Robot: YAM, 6 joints.
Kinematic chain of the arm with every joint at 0, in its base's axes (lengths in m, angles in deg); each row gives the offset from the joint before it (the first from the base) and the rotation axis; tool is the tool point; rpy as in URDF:
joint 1: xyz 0 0 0.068 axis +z
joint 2: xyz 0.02 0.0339 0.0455 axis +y
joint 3: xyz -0.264 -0.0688 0 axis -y
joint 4: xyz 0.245 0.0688 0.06 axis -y
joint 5: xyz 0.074 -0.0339 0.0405 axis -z
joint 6: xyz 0.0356 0 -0.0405 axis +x
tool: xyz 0 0 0 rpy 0 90 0
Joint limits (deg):
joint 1: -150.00..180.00
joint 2: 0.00..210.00
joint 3: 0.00..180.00
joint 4: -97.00..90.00
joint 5: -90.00..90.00
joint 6: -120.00..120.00
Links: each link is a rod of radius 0.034 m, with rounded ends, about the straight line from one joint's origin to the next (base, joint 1, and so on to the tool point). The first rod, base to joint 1, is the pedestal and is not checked.
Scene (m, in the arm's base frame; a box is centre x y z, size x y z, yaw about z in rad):
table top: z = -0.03
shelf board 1: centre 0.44 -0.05 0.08 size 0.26 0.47 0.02 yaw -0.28
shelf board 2: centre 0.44 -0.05 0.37 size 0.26 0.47 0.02 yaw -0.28
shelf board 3: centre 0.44 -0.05 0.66 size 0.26 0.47 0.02 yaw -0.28
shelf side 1: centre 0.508 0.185 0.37 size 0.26 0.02 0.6 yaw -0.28
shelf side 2: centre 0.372 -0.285 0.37 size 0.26 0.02 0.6 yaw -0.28
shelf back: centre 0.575 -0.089 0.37 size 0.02 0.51 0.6 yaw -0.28
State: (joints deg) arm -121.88 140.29 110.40 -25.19 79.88 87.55
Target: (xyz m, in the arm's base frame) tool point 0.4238 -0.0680 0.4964
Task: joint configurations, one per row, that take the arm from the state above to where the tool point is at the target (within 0.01 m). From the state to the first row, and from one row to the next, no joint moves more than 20 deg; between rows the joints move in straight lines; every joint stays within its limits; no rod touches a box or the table.
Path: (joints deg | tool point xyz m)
1: -119.37 122.98 99.11 -38.01 78.36 83.02 | -0.2512 -0.3753 0.2191
2: -116.86 105.67 87.83 -50.84 76.84 78.48 | -0.1993 -0.3169 0.2733
3: -114.35 88.36 76.54 -63.66 75.32 73.95 | -0.1490 -0.2458 0.3056
4: -111.84 71.06 65.25 -76.48 73.79 69.41 | -0.1044 -0.1686 0.3149
5: -92.03 71.25 70.46 -70.69 74.84 72.44 | -0.0417 -0.2061 0.3411
6: -72.22 71.45 75.68 -64.89 75.88 75.46 | 0.0332 -0.2166 0.3696
7: -52.41 71.65 80.89 -59.09 76.93 78.48 | 0.1079 -0.1970 0.3999
8: -32.60 71.84 86.10 -53.30 77.97 81.50 | 0.1696 -0.1498 0.4316
9: -12.80 72.04 91.32 -47.50 79.02 84.53 | 0.2080 -0.0831 0.4640
10: 7.01 72.24 96.53 -41.71 80.06 87.55 | 0.2172 -0.0086 0.4964
11: 3.17 86.75 109.56 -33.13 78.42 87.55 | 0.2889 -0.0189 0.5128
12: -0.67 101.26 122.58 -24.56 76.78 87.55 | 0.3595 -0.0389 0.5127
13: -4.52 115.78 135.61 -15.98 75.15 87.55 | 0.4238 -0.0680 0.4964

